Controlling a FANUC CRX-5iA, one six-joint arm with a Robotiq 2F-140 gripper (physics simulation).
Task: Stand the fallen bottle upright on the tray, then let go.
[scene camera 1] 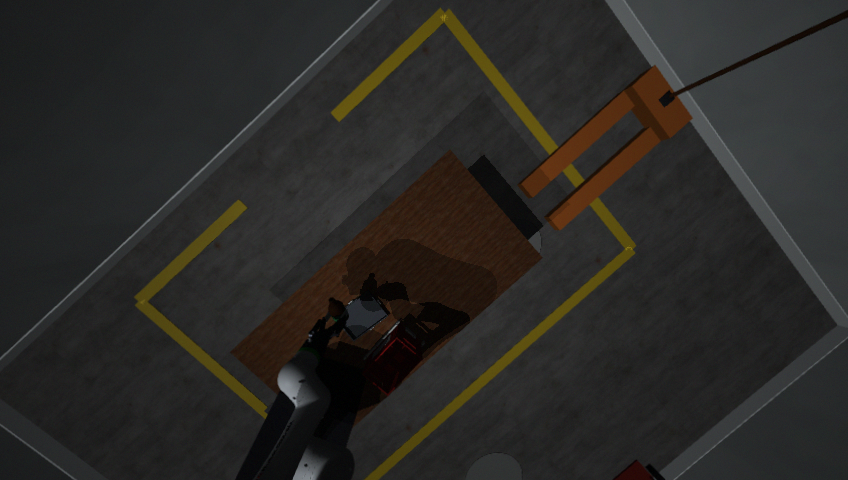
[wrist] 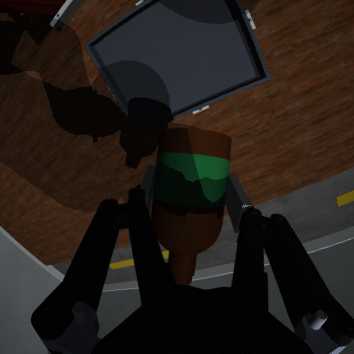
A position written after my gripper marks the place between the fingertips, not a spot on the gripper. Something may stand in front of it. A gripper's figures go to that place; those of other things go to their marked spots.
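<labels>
My gripper (wrist: 189, 180), 0.22 m from the lens. Bottle (wrist: 191, 171), 0.18 m from the lens.
</labels>
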